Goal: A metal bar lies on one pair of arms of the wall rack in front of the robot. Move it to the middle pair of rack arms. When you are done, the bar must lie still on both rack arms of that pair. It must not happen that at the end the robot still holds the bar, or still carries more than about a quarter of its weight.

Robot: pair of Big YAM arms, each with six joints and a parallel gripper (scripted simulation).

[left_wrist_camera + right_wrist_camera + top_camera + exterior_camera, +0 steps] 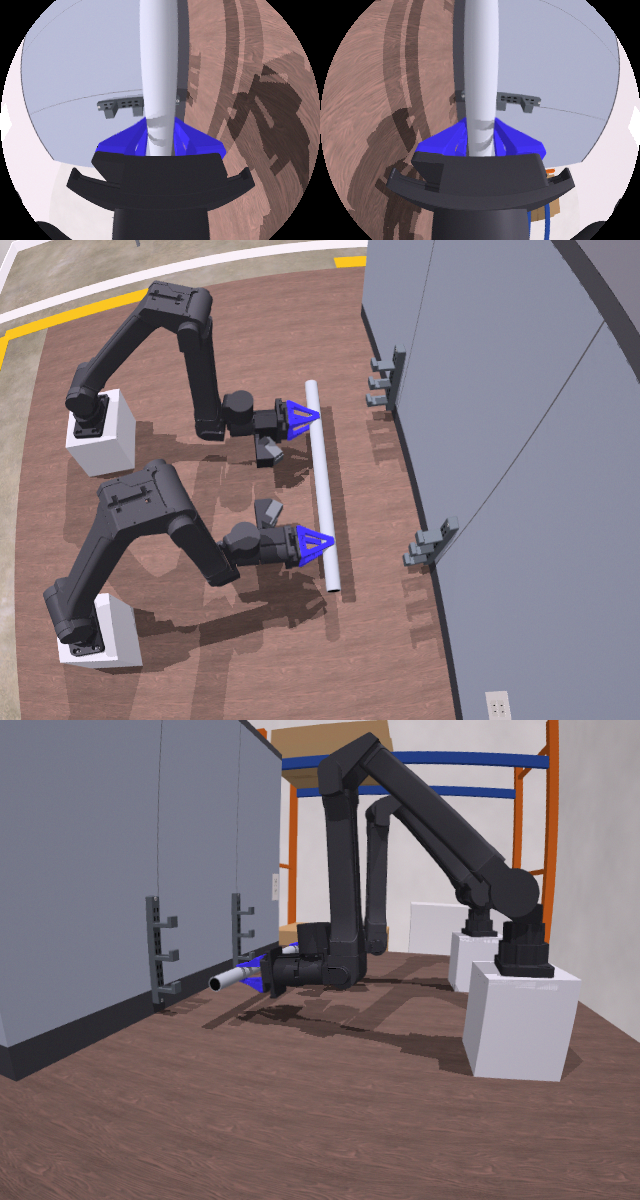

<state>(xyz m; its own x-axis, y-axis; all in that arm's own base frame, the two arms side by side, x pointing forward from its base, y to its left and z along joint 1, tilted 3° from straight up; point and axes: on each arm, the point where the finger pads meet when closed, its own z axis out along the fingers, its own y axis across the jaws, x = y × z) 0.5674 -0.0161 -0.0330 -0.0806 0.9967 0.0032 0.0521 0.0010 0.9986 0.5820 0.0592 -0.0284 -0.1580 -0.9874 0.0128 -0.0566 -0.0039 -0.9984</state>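
Now: right hand 15 cm to the right of the metal bar. Round my right hand: grey wall panel 37 cm ahead, 34 cm above, 14 cm to the left.
Right now my left hand is 150 mm to the left of the metal bar. From my left hand the other things lie so: grey wall panel: 370 mm ahead, 160 mm to the right, 350 mm above.
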